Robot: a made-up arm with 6 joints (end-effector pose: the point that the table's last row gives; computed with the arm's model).
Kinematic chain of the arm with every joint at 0, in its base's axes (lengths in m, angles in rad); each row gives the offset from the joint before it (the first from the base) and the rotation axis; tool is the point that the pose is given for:
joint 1: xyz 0 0 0.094 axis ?
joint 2: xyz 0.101 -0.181 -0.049 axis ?
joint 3: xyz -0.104 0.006 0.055 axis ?
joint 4: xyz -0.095 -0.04 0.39 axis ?
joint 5: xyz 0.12 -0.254 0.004 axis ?
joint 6: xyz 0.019 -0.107 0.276 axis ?
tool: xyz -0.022 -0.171 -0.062
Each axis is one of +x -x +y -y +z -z.
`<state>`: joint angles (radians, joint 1 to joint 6).
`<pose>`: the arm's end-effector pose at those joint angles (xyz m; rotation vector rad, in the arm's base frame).
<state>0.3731 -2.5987 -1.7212 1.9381 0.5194 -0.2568</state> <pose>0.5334 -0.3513 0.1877 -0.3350 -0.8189 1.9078</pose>
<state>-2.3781 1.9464 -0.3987 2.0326 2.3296 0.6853</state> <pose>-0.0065 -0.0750 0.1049 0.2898 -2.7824 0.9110</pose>
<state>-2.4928 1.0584 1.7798 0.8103 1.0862 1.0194</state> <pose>0.5447 -0.0282 0.0976 -0.5927 1.1948 0.3301</pose>
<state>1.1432 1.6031 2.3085 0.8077 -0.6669 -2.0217</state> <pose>0.1350 0.5337 -0.4408 2.0608 -0.7884 0.3853</pose>
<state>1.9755 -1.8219 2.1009 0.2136 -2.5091 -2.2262</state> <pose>0.1599 -0.9563 0.1328 -1.4514 -1.4542 0.6827</pose>
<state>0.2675 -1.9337 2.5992 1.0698 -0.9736 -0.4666</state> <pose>-0.2666 -0.9283 0.0592 -0.2970 -2.0490 0.3759</pose>
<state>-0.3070 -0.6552 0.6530 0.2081 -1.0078 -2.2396</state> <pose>-0.2308 -0.8625 0.6234 -1.9106 -2.0641 0.6188</pose>
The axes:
joint 1: -y
joint 2: -x
joint 3: -z
joint 4: +y
joint 5: +z
joint 6: -y

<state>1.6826 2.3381 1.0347 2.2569 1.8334 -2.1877</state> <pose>-0.0025 -0.2023 -0.1611 0.1030 0.9103 0.0107</pose>
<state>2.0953 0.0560 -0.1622 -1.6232 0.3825 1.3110</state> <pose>-0.4771 -0.7083 -0.4898 0.3635 1.2034 -0.3268</pose>
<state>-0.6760 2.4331 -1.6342 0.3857 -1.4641 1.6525</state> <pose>-0.0232 0.3799 -0.5907 -1.0352 -0.0127 2.5835</pose>
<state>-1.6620 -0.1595 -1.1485 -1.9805 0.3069 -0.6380</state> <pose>0.3225 -0.8332 -0.2955 0.9883 0.0525 0.1695</pose>
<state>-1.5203 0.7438 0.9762 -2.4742 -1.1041 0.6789</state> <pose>0.1671 -0.1375 0.5638 0.1625 -1.9397 0.0933</pose>
